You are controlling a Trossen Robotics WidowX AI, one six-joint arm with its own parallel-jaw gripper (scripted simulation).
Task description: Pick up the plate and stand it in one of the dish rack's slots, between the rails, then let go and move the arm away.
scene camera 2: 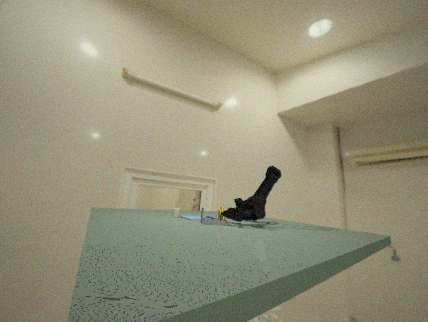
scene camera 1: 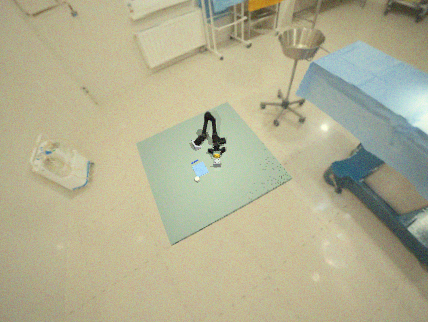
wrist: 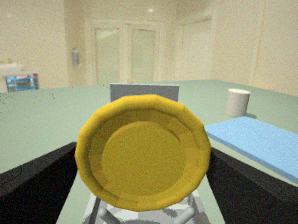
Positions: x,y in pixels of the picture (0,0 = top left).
gripper: holds a yellow plate (wrist: 139,152)
